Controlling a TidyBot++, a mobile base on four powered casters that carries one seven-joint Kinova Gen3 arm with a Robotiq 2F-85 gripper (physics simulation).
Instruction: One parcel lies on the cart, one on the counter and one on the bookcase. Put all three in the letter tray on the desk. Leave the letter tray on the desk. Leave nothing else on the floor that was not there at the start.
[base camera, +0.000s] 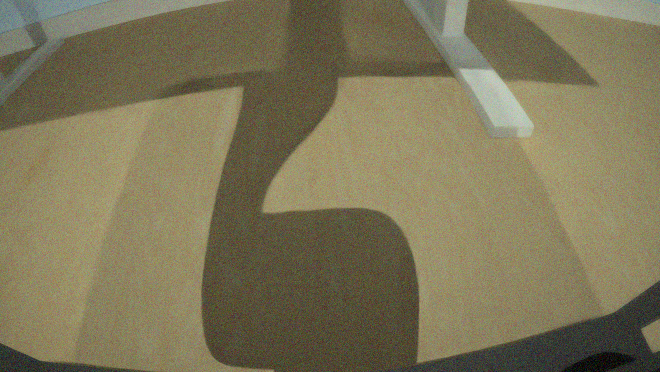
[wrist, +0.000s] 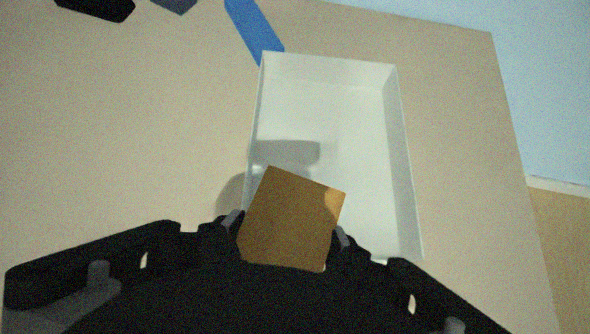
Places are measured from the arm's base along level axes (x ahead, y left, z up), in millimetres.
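Pixels of known places: gripper, fingertip midpoint: (wrist: 285, 232).
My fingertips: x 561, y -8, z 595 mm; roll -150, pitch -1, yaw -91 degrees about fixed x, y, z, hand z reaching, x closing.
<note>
Ahead of a thing's pixels: the offset from my fingertips to its top centre. "spot": to the spot under its first point. Level surfaces: height alone.
An orange-brown box-shaped parcel {4 mm ahead, 2 mm right, 18 mm up} (wrist: 290, 220) is held between the fingertips of my gripper (wrist: 285, 232) in the wrist view. My gripper is shut on it. The white letter tray {203 mm ahead, 56 mm right, 202 mm down} (wrist: 403, 165) lies on the desk {272 mm down} (wrist: 465, 150), and the parcel is over the tray's near left part, above its floor. A shadow falls on the tray's floor just beyond the parcel. No parcel shows on the visible part of the tray's floor; its near left part is hidden behind the parcel and gripper. The cart, the counter and the bookcase do not show.
A blue flat object {495 mm ahead, 132 mm left, 242 mm down} (wrist: 254, 30) lies on the desk against the tray's far left corner. A black object {spot: 472 mm ahead, 472 mm left, 259 mm down} (wrist: 97, 9) and a dark grey one {spot: 519 mm ahead, 314 mm left, 254 mm down} (wrist: 175, 5) show at the top left. In the base camera view, a white desk foot (base camera: 495, 100) stands on the floor {992 mm down} (base camera: 450, 200).
</note>
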